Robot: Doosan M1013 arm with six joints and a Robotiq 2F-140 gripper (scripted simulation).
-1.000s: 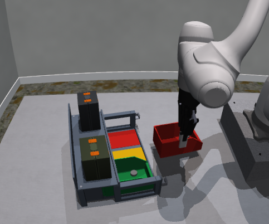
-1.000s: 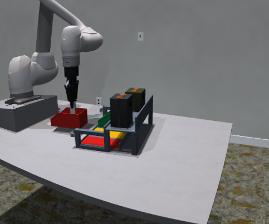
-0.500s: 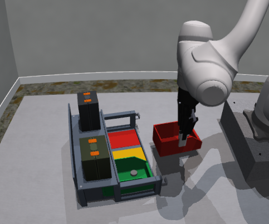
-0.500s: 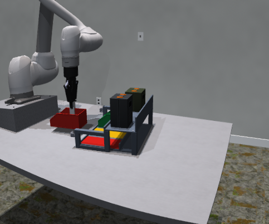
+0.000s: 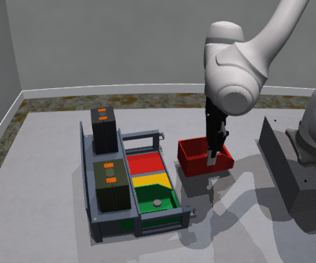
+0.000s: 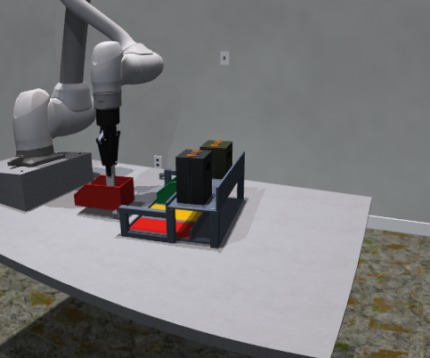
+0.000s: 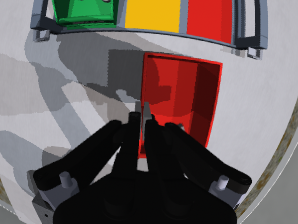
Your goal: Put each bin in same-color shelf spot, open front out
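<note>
Now: hand 50 mm to the left of the red bin, 40 mm above it and 10 mm short of it. Round my hand: green bin: 190 mm ahead, 150 mm to the left, 60 mm below.
</note>
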